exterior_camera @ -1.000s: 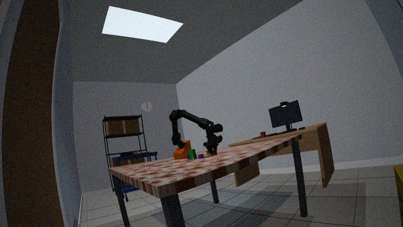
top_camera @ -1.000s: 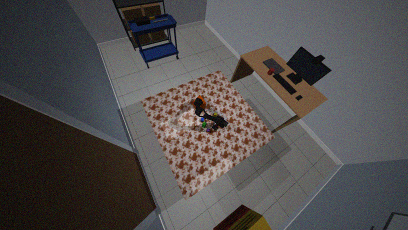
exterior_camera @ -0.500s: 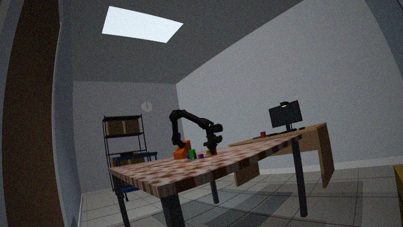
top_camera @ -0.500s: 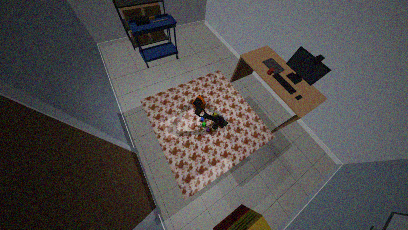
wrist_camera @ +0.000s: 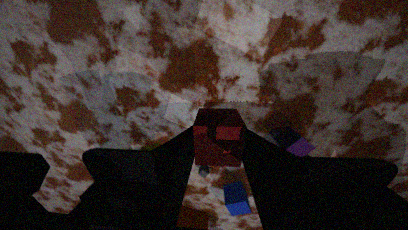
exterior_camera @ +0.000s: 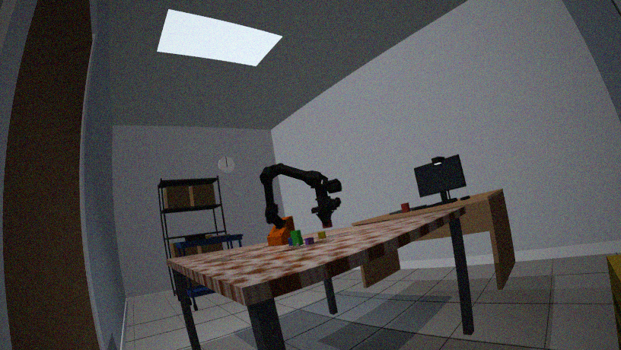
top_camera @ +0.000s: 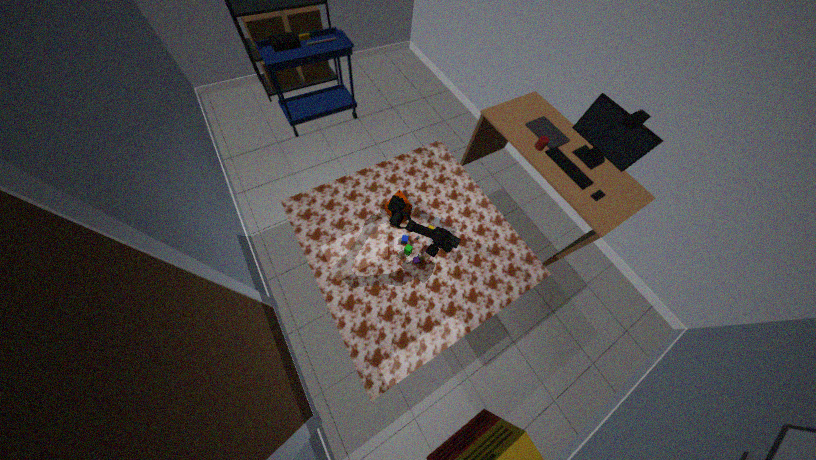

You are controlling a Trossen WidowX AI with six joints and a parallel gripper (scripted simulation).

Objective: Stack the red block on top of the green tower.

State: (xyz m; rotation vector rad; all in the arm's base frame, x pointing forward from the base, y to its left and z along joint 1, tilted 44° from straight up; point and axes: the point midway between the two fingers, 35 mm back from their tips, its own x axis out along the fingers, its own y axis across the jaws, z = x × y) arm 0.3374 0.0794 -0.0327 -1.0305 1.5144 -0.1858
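Now: gripper tip 140 mm past the blue block, 130 mm to the left of it and 50 mm above it. From my gripper tip the other things lie so: purple block: 10 mm ahead, 130 mm to the right, 50 mm below; then yellow-green block: 140 mm behind, 50 mm to the left, 50 mm below; then red block: 10 mm above.
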